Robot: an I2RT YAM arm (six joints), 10 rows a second.
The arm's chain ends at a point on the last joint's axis. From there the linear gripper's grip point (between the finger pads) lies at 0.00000 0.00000 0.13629 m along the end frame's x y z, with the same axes.
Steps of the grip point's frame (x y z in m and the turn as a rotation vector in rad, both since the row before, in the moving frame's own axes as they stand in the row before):
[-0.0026, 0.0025, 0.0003, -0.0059, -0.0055, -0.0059]
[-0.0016, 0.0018, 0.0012, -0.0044, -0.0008, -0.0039]
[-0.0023, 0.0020, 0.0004, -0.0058, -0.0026, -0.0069]
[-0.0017, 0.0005, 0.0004, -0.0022, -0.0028, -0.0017]
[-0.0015, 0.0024, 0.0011, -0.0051, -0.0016, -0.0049]
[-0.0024, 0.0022, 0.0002, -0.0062, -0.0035, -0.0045]
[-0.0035, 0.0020, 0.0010, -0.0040, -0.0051, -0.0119]
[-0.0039, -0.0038, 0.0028, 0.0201, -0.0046, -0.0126]
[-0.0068, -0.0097, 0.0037, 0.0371, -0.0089, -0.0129]
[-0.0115, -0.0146, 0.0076, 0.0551, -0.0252, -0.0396]
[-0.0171, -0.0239, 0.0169, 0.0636, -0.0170, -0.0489]
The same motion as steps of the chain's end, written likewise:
[-0.0019, 0.0017, 0.0003, -0.0059, -0.0055, -0.0059]
[-0.0015, 0.0012, 0.0012, -0.0044, -0.0008, -0.0039]
[-0.0019, 0.0012, 0.0004, -0.0058, -0.0026, -0.0069]
[-0.0013, 0.0002, 0.0004, -0.0022, -0.0028, -0.0017]
[-0.0013, 0.0017, 0.0011, -0.0051, -0.0016, -0.0049]
[-0.0019, 0.0014, 0.0002, -0.0062, -0.0035, -0.0045]
[-0.0028, 0.0015, 0.0010, -0.0040, -0.0051, -0.0119]
[-0.0033, -0.0011, 0.0028, 0.0201, -0.0046, -0.0126]
[-0.0056, -0.0047, 0.0038, 0.0371, -0.0089, -0.0129]
[-0.0079, -0.0072, 0.0079, 0.0551, -0.0252, -0.0396]
[-0.0146, -0.0153, 0.0172, 0.0636, -0.0170, -0.0489]

